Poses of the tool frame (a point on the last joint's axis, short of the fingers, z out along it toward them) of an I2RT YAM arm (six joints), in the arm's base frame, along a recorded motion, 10 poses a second.
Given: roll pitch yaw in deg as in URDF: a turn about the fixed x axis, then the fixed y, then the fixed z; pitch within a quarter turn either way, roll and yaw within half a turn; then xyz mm.
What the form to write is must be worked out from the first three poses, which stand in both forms.
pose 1, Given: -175.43 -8.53 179.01 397 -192 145
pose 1, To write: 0.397 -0.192 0.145 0.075 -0.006 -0.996 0.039
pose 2, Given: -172.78 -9.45 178.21 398 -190 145
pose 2, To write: 0.398 -0.190 0.145 0.083 -0.010 -0.995 0.061
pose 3, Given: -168.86 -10.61 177.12 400 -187 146
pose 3, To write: 0.400 -0.187 0.146 0.094 -0.016 -0.991 0.094
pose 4, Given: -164.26 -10.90 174.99 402 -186 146
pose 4, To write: 0.402 -0.186 0.146 0.100 -0.030 -0.986 0.132
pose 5, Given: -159.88 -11.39 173.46 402 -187 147
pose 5, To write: 0.402 -0.187 0.147 0.107 -0.039 -0.979 0.168
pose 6, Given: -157.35 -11.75 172.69 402 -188 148
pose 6, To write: 0.402 -0.188 0.148 0.113 -0.042 -0.975 0.189
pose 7, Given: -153.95 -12.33 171.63 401 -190 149
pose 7, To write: 0.401 -0.190 0.149 0.121 -0.047 -0.968 0.216
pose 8, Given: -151.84 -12.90 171.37 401 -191 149
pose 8, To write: 0.401 -0.191 0.149 0.127 -0.045 -0.963 0.233
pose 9, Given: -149.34 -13.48 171.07 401 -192 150
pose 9, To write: 0.401 -0.192 0.150 0.133 -0.044 -0.957 0.253
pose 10, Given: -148.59 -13.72 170.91 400 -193 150
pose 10, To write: 0.400 -0.193 0.150 0.136 -0.044 -0.955 0.259
